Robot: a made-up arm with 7 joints.
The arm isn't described. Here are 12 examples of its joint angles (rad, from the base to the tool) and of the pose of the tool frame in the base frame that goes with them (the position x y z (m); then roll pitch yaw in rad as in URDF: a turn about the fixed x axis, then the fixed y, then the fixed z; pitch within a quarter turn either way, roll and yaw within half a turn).
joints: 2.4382 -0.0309 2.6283 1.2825 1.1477 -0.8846 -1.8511
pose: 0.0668 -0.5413 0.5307 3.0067 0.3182 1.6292
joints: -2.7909 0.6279 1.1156 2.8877 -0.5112 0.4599 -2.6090
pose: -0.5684 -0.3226 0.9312 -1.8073 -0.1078 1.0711
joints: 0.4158 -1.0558 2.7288 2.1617 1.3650 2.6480 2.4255
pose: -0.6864 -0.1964 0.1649 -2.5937 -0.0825 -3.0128
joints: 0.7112 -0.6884 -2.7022 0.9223 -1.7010 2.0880 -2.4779
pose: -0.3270 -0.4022 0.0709 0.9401 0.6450 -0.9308
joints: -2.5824 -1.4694 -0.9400 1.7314 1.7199 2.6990 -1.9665
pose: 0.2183 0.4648 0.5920 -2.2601 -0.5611 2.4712
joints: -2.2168 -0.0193 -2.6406 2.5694 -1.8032 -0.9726 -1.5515
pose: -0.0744 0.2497 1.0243 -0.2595 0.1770 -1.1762
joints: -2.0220 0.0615 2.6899 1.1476 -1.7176 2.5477 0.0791
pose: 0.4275 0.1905 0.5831 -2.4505 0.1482 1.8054
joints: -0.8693 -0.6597 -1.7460 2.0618 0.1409 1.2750 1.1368
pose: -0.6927 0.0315 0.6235 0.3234 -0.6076 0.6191
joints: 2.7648 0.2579 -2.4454 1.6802 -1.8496 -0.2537 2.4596
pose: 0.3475 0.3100 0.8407 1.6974 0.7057 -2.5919
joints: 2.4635 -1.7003 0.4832 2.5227 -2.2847 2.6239 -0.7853
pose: 0.5731 -0.5338 0.2541 1.4103 0.0337 -1.7439
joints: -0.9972 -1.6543 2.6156 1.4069 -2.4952 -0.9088 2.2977
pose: 0.0054 0.3356 -0.3345 -0.5750 -1.0939 1.4788
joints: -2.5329 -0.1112 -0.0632 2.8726 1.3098 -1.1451 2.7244
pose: -0.1026 0.0491 1.0442 2.9925 0.7124 -0.6662
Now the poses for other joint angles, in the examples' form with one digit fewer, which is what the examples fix.
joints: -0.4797 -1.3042 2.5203 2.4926 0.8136 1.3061 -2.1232
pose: -0.650 0.579 0.078 1.997 -0.914 1.354
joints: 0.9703 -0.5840 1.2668 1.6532 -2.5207 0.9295 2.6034
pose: -0.591 0.202 0.777 -2.297 1.229 0.635
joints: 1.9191 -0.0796 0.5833 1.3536 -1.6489 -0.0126 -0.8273
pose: -0.554 0.301 0.628 -1.743 -0.644 -0.450
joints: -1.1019 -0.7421 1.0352 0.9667 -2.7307 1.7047 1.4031
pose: 0.472 0.202 0.599 -1.223 0.855 -2.219
